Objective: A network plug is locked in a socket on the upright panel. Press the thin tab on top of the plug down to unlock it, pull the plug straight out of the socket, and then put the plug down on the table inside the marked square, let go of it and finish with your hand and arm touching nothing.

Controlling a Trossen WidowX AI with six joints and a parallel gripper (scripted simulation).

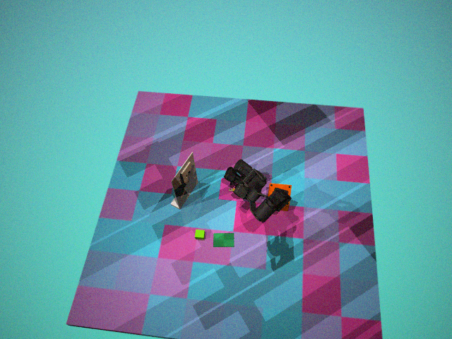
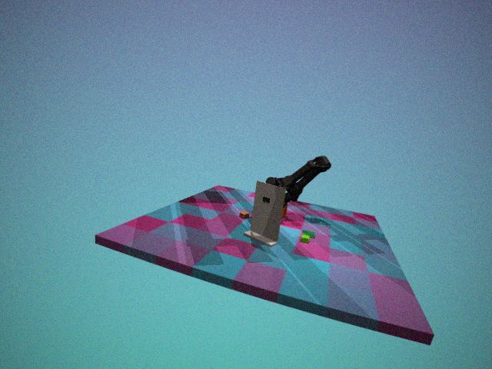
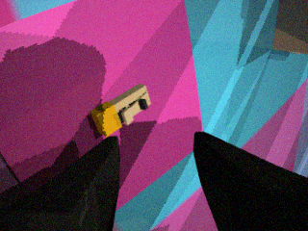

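Now: gripper tip 1 cm short of the network plug, 1 cm to the right of it and 3 cm above it. From my gripper tip the other things lie so: pink square 4 cm below; then grey panel 21 cm ahead, 8 cm to the left, 9 cm above.
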